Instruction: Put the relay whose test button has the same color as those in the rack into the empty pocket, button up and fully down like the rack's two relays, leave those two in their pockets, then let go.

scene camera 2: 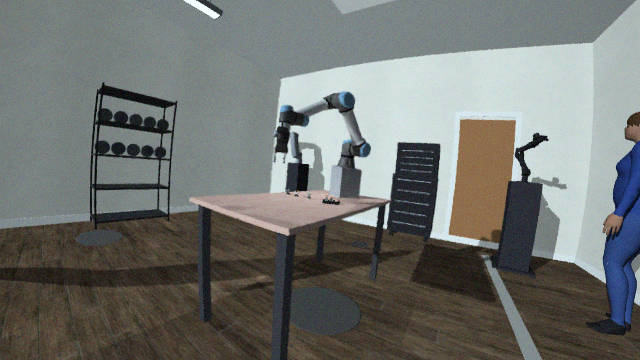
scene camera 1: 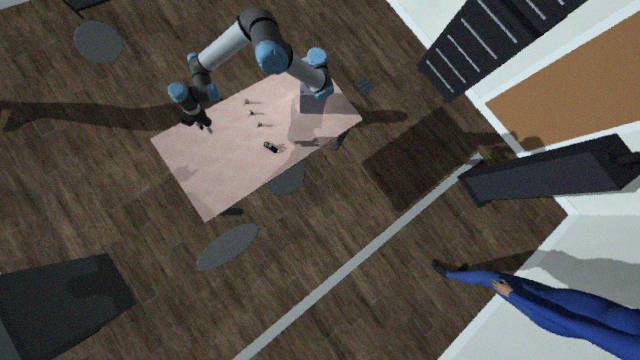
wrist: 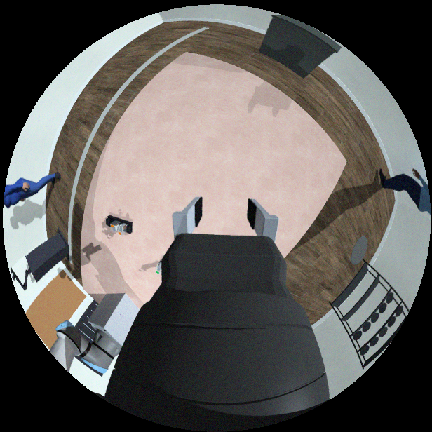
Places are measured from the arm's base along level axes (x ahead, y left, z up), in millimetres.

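Where they show: gripper, fingertip midpoint: (scene camera 2: 279,162) (scene camera 1: 207,130); arm's base, link origin: (scene camera 2: 345,167).
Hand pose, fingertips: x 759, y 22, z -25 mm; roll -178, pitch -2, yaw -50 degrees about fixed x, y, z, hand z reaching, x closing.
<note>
Each offset is from my fingertips to the top centre of the thing. Level surfaces: height alone.
The dark rack {dx -298, dy +182, dz -203 mm} (scene camera 1: 273,149) (scene camera 2: 331,202) (wrist: 129,228) lies on the table and holds relays with orange buttons; its empty pocket is too small to make out. Three small loose relays stand in a row on the table: one {dx -305, dy -225, dz -182 mm} (scene camera 1: 247,101) (scene camera 2: 287,192), a middle one {dx -297, dy -126, dz -182 mm} (scene camera 1: 251,113) (scene camera 2: 296,193), and one nearest the rack (scene camera 1: 260,124) (scene camera 2: 309,195). A relay with a green part (wrist: 158,268) shows beside the gripper body in the wrist view. The other button colours are not readable. My gripper (scene camera 1: 204,128) (scene camera 2: 279,160) (wrist: 224,206) is open and empty, high above the table, away from relays and rack.
The pink table {dz -226 mm} (scene camera 1: 200,175) (scene camera 2: 260,212) (wrist: 215,125) carries the grey arm pedestal (scene camera 1: 311,104) (scene camera 2: 346,182) (wrist: 116,315) at one end. A person in blue (scene camera 1: 560,305) (scene camera 2: 625,200) (wrist: 30,187) stands beyond the floor line, and a shelf rack (scene camera 2: 93,165) stands away from the table.
</note>
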